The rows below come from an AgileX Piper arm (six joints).
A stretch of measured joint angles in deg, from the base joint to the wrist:
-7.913 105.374 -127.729 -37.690 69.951 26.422
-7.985 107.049 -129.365 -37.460 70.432 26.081
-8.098 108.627 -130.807 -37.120 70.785 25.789
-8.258 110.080 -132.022 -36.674 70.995 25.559
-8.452 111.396 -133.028 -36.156 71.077 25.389
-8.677 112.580 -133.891 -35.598 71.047 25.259
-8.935 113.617 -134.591 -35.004 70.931 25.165
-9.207 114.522 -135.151 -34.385 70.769 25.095
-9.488 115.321 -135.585 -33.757 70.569 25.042
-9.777 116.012 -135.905 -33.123 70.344 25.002
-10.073 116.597 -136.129 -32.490 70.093 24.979
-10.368 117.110 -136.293 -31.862 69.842 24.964
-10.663 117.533 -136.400 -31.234 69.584 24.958
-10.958 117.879 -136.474 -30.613 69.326 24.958
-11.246 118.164 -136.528 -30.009 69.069 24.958
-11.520 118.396 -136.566 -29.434 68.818 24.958
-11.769 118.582 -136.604 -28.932 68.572 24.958
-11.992 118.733 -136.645 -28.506 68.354 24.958
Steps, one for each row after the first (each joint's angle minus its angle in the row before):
-0.072 1.675 -1.636 0.230 0.481 -0.341
-0.113 1.578 -1.442 0.340 0.353 -0.292
-0.160 1.453 -1.215 0.446 0.210 -0.230
-0.194 1.316 -1.006 0.518 0.082 -0.170
-0.225 1.184 -0.863 0.558 -0.030 -0.130
-0.258 1.037 -0.700 0.594 -0.116 -0.094
-0.272 0.905 -0.560 0.619 -0.162 -0.070
-0.281 0.799 -0.434 0.628 -0.200 -0.053
-0.289 0.691 -0.320 0.634 -0.225 -0.040
-0.296 0.585 -0.224 0.633 -0.251 -0.023
-0.295 0.513 -0.164 0.628 -0.251 -0.015
-0.295 0.423 -0.107 0.628 -0.258 -0.006
-0.295 0.346 -0.074 0.621 -0.258 0.000
-0.288 0.285 -0.054 0.604 -0.257 0.000
-0.274 0.232 -0.038 0.575 -0.251 0.000
-0.249 0.186 -0.038 0.502 -0.246 0.000
-0.223 0.151 -0.041 0.426 -0.218 0.000

